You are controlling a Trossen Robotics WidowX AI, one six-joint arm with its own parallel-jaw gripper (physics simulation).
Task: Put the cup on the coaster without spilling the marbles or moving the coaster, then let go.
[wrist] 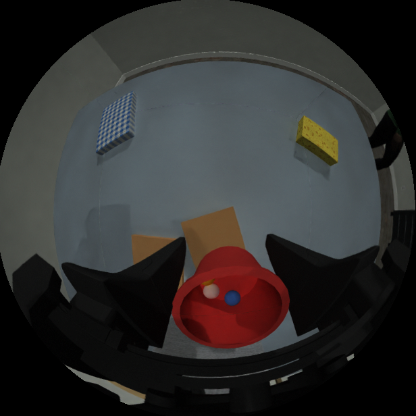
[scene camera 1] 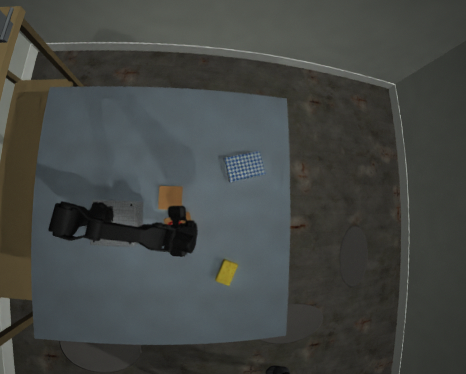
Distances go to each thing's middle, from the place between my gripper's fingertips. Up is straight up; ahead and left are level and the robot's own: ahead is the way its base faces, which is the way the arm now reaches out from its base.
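My hand is 40 mm past the red cup [wrist: 264, 299]. As for the square orange piece [wrist: 143, 246], I find it 130 mm below my hand, 130 mm to the left of it and 70 mm behind it, while the brown rectangular slab [wrist: 207, 232] is 120 mm below my hand, 40 mm behind it and 10 mm to the left of it.
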